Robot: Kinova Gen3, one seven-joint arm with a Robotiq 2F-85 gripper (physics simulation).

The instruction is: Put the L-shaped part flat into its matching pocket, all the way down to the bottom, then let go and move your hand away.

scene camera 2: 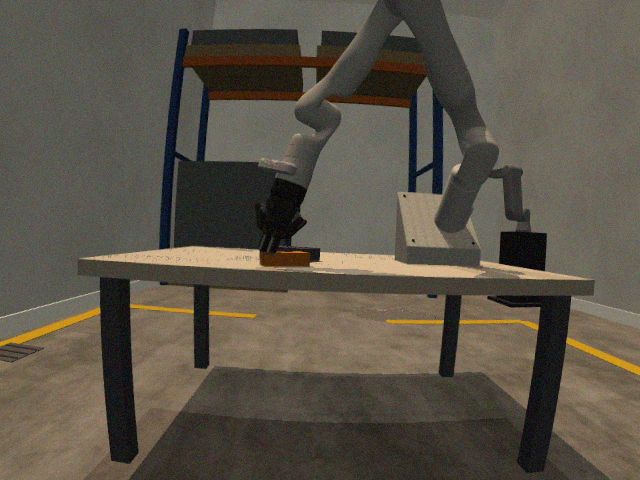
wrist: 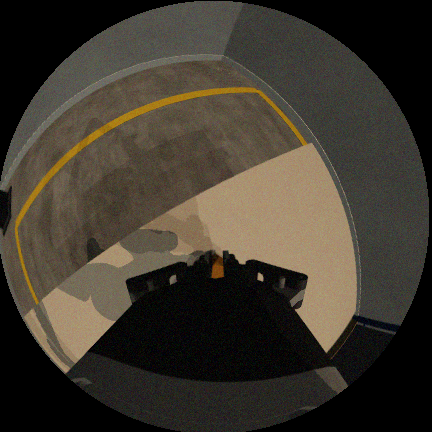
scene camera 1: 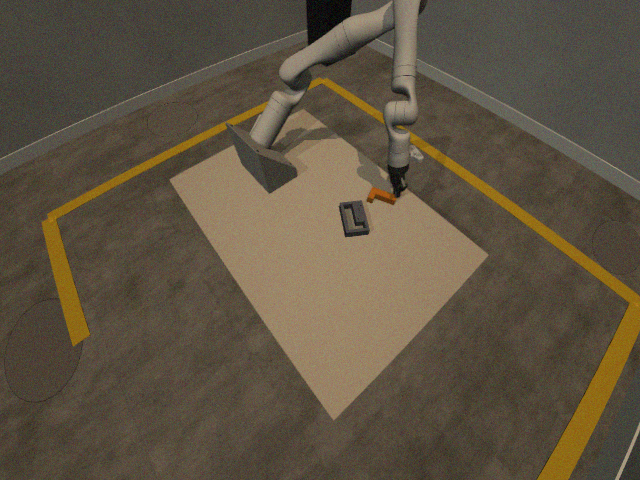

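Seen in the pictures: gripper, fingertip midpoint: (scene camera 2: 265,253) (wrist: 217,257) (scene camera 1: 396,195); arm's base, origin of the base link: (scene camera 2: 448,222) (scene camera 1: 260,142).
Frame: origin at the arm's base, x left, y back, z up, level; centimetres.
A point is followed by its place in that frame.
Note:
The orange L-shaped part (scene camera 1: 383,196) @(x 24.6, y -49.3, z -10.1 cm) (scene camera 2: 285,258) @(x 27.2, y -48.4, z -11.3 cm) (wrist: 217,268) @(x 27.9, y -51.9, z -10.0 cm) lies flat on the table, its short arm toward the arm's base. My gripper (scene camera 1: 397,195) @(x 29.0, y -52.7, z -10.2 cm) (scene camera 2: 267,251) @(x 29.0, y -52.7, z -10.2 cm) (wrist: 217,257) @(x 29.0, y -52.7, z -10.2 cm) is tilted and shut on the end of its long arm; orange shows between the close-set fingertips in the wrist view. The dark grey block (scene camera 1: 356,233) @(x 4.1, y -53.8, z -10.7 cm) (scene camera 2: 313,253) @(x 11.2, y -41.8, z -10.8 cm) with the L-shaped pocket lies beside the part, apart from it. Table surface shows through the pocket in scene camera 1. The block is partly hidden behind the part and gripper in scene camera 2.
The grey slanted base (scene camera 1: 265,167) @(x -7.1, y -14.6, z 1.5 cm) (scene camera 2: 436,256) @(x 6.7, y -5.9, z -10.5 cm) of my arm stands on the table (scene camera 1: 330,310) @(x -22.3, y -67.9, z -13.0 cm) (scene camera 2: 361,280) @(x 38.4, y -33.1, z -14.1 cm) (wrist: 280,200) @(x 29.4, y -68.3, z -13.0 cm). The part and gripper are near one long table edge. A shelf rack (scene camera 2: 168,155) and a second small arm (scene camera 2: 512,193) stand beyond the table.

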